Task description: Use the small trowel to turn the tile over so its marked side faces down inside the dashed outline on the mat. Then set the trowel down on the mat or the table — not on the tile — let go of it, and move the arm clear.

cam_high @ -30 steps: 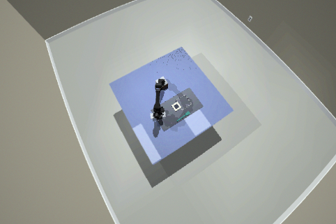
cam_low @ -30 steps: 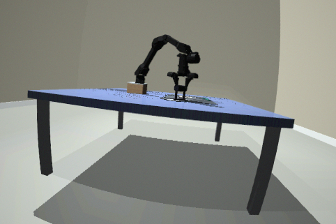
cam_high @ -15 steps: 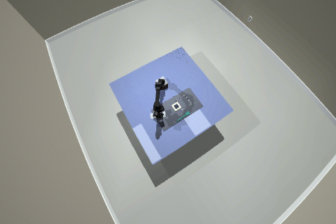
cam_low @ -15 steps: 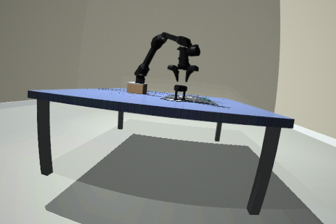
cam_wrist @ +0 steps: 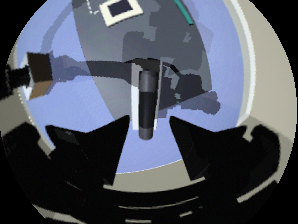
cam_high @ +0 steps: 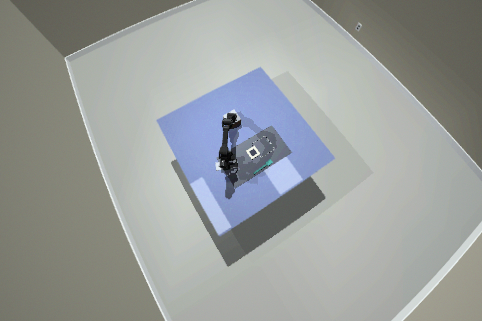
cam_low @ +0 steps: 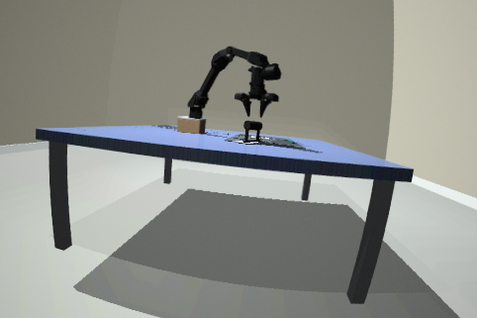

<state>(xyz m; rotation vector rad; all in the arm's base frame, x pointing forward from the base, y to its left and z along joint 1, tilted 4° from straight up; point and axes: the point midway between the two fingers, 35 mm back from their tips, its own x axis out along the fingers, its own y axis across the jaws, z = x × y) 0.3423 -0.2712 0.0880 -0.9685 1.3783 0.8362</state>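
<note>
Now: the small trowel 70 mm below my gripper tip, 20 mm to the left of it and 10 mm ahead of it. Also, from my gripper tip: dark mat 280 mm to the left, 130 mm below, 60 mm ahead; teal trowel 300 mm to the left, 190 mm ahead, 100 mm below; white tile 280 mm to the left, 100 mm below, 30 mm ahead.
</note>
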